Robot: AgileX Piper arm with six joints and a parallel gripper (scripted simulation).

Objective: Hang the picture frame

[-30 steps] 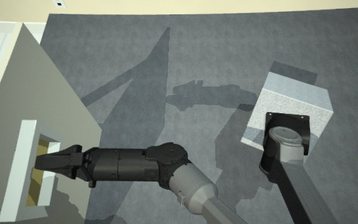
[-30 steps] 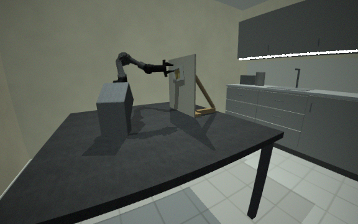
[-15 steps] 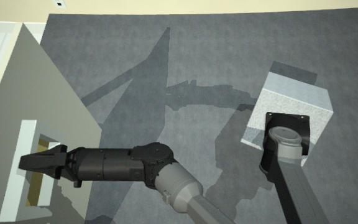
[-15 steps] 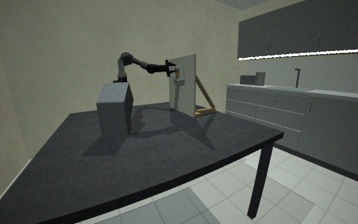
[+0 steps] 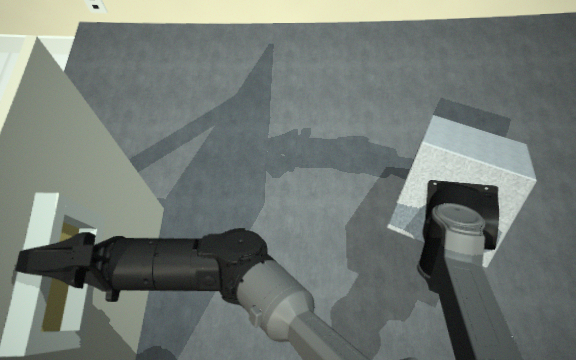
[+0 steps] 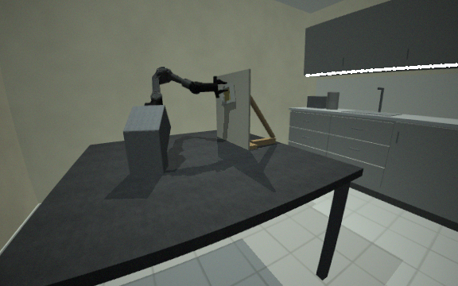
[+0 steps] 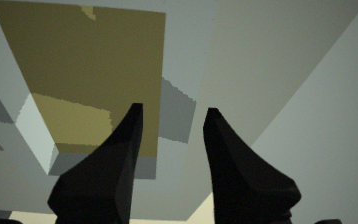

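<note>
My hand is 60 mm above the picture frame and 10 mm short of it. The rest, counted from my hand: grey wall panel: 150 mm below, 30 mm ahead.
</note>
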